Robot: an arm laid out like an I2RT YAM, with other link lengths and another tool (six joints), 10 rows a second.
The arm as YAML. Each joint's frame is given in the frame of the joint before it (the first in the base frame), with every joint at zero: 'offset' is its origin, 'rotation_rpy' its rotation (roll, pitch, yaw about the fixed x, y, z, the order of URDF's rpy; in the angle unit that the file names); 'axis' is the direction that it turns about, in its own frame. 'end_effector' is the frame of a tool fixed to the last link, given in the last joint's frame.
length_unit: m
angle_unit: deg
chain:
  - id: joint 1
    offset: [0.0, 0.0, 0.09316]
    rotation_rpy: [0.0, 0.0, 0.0]
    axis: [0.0, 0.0, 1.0]
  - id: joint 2
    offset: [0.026, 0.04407, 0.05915]
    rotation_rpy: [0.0, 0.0, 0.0]
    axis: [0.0, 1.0, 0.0]
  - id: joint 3
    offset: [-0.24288, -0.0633, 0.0]
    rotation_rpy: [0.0, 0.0, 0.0]
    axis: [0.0, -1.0, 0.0]
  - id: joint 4
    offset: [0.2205, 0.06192, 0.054]
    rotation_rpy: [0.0, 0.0, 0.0]
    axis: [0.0, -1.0, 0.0]
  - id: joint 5
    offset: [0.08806, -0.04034, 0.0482]
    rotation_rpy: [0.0, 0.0, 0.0]
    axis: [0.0, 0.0, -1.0]
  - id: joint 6
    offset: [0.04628, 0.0, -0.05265]
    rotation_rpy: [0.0, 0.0, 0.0]
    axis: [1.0, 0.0, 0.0]
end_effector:
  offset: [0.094, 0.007, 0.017]
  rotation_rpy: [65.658, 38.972, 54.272]
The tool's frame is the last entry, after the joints.
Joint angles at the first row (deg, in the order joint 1, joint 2, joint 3, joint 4, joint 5, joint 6):
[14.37, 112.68, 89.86, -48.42, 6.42, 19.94]
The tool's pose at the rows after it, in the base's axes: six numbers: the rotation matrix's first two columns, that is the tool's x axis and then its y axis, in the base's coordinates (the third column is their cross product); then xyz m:
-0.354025 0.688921 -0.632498 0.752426 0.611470 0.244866 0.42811 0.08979 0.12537
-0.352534 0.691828 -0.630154 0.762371 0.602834 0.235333 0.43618 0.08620 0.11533
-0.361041 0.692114 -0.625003 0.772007 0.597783 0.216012 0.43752 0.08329 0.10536
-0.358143 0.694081 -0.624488 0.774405 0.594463 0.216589 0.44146 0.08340 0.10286
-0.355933 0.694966 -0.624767 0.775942 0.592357 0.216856 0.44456 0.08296 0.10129
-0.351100 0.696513 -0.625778 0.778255 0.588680 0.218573 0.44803 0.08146 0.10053
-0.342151 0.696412 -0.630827 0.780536 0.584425 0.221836 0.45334 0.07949 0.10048
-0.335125 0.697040 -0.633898 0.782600 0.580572 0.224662 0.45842 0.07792 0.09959
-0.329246 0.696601 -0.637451 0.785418 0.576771 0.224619 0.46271 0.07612 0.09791
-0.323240 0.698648 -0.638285 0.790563 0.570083 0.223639 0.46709 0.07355 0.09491
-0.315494 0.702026 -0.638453 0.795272 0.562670 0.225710 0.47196 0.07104 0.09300
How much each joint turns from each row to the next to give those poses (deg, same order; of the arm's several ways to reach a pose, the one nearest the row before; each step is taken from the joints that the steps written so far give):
[-0.89, 1.99, 1.82, 0.02, -0.05, 0.00]
[-0.70, 2.69, 1.64, 0.41, -0.02, 0.00]
[-0.42, 1.73, 0.53, -0.09, -0.04, 0.05]
[-0.09, 1.07, 1.00, 0.07, 0.00, 0.15]
[-0.13, 0.78, 0.81, 0.00, 0.02, 0.02]
[-0.26, 0.70, 0.85, -0.02, 0.04, 0.00]
[-0.28, 0.92, 1.29, -0.02, 0.31, 0.00]
[-0.27, 1.01, 1.27, 0.00, 0.17, 0.00]
[-0.24, 0.98, 1.09, 0.00, 0.26, 0.03]
[-0.37, 1.18, 1.16, -0.02, 0.11, 0.10]
[-0.39, 1.14, 1.33, -0.09, 0.03, 0.14]

